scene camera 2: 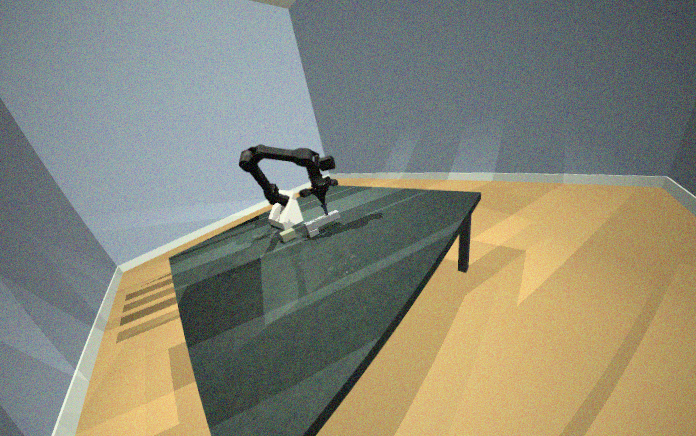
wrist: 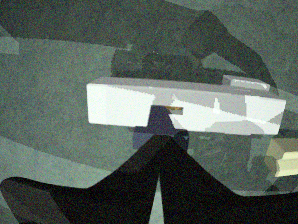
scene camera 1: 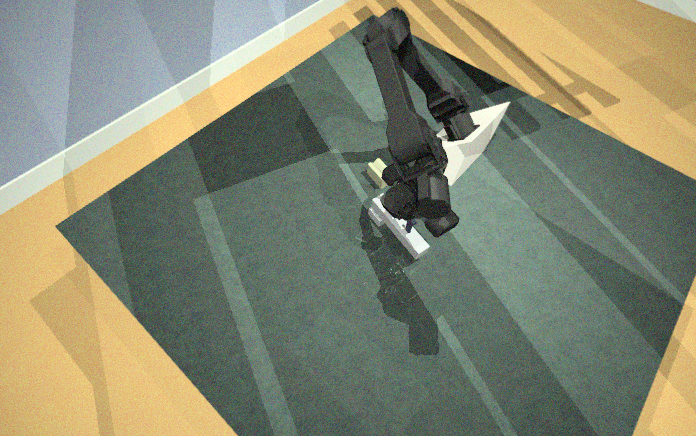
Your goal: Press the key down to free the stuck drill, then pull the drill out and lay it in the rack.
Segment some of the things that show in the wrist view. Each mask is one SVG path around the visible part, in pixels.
The gripper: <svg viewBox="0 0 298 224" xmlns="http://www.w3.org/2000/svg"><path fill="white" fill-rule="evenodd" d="M0 184L0 192L3 194L4 200L7 202L11 212L15 214L19 224L149 224L154 193L156 193L158 172L160 172L162 214L164 214L165 224L298 224L298 192L271 194L271 196L270 194L267 194L267 196L265 194L263 196L239 196L239 194L231 192L231 189L226 188L226 185L222 185L221 181L218 183L217 179L209 175L209 172L206 172L169 135L154 135L150 137L129 160L120 165L120 168L110 173L105 179L98 181L97 184L90 186L90 188L81 189L40 183L40 181L24 179L24 177L19 176L9 177L9 179L7 177Z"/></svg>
A dark blue key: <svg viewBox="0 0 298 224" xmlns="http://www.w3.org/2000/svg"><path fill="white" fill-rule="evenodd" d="M152 105L148 127L136 127L134 129L133 149L140 149L154 135L169 135L185 151L188 151L190 140L188 129L174 128L165 107Z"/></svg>
